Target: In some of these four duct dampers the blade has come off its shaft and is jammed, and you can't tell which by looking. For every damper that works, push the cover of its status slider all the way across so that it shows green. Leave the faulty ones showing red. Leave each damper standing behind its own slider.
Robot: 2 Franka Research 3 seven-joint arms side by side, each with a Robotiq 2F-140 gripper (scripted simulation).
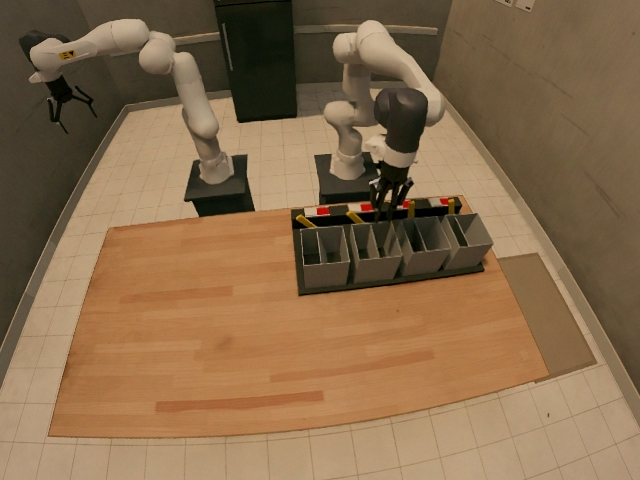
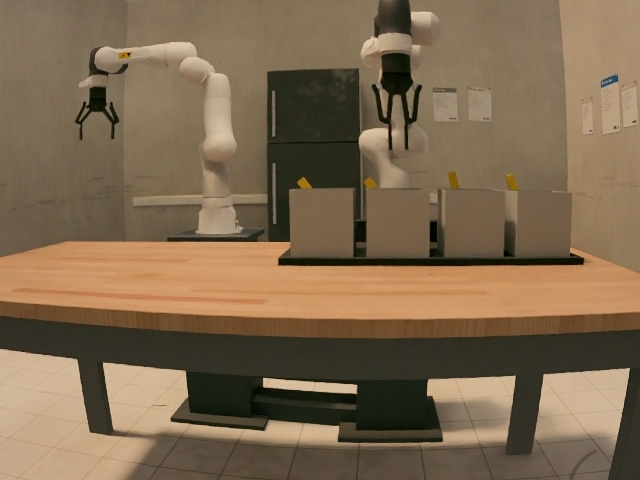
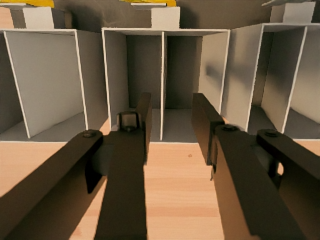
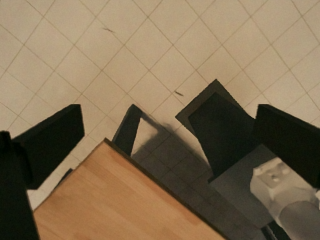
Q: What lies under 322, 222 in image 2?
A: A damper.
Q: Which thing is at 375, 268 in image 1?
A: A damper.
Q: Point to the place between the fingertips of the left gripper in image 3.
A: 171, 108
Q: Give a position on a damper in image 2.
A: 397, 219
